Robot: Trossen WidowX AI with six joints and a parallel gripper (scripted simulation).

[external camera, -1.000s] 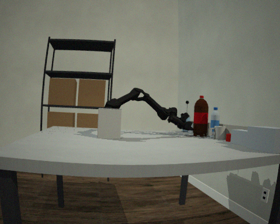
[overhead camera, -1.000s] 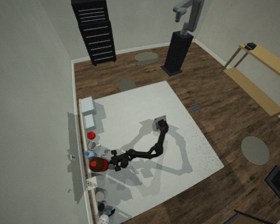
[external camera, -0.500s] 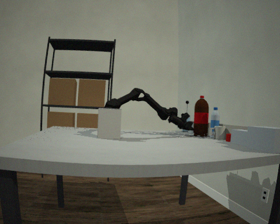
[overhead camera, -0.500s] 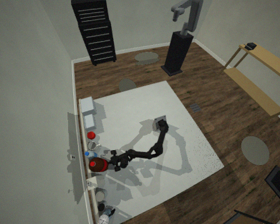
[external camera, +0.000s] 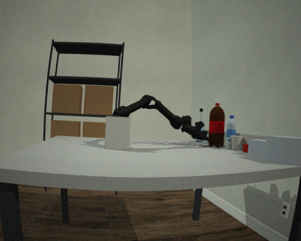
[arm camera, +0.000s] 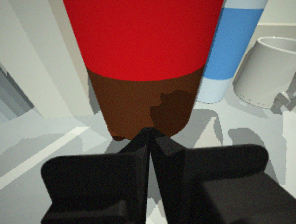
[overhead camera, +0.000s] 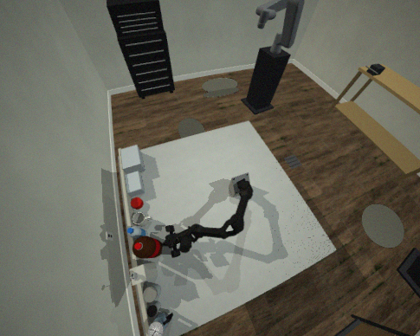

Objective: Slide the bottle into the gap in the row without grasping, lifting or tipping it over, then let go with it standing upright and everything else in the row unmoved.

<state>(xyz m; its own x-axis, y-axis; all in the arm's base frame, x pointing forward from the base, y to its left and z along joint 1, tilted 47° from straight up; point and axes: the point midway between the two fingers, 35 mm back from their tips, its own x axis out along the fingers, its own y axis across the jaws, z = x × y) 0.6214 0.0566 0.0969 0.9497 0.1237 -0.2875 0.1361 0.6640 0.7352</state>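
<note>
The brown cola bottle is 90 mm ahead of my hand, 90 mm above it and 20 mm to the right of it. From my hand the other things lie so: french press: 360 mm to the left, 160 mm ahead, 80 mm above; water bottle: 130 mm to the right, 130 mm ahead, 40 mm above.
</note>
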